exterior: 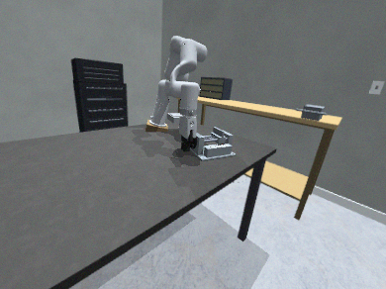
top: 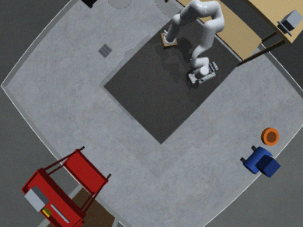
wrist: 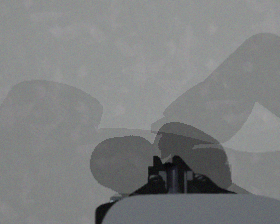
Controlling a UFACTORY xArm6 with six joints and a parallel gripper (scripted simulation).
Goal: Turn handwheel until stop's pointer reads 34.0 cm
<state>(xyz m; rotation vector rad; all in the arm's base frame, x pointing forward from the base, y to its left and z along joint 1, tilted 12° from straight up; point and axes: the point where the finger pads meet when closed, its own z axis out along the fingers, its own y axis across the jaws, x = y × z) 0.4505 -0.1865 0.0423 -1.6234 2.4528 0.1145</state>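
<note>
Now: the upright knob 10 mm to the left of my hand. From my hand the other things lie so: handwheel (20 mm to the left, 10 mm ahead); then sliding stop (180 mm to the left, 70 mm ahead, 40 mm above).
</note>
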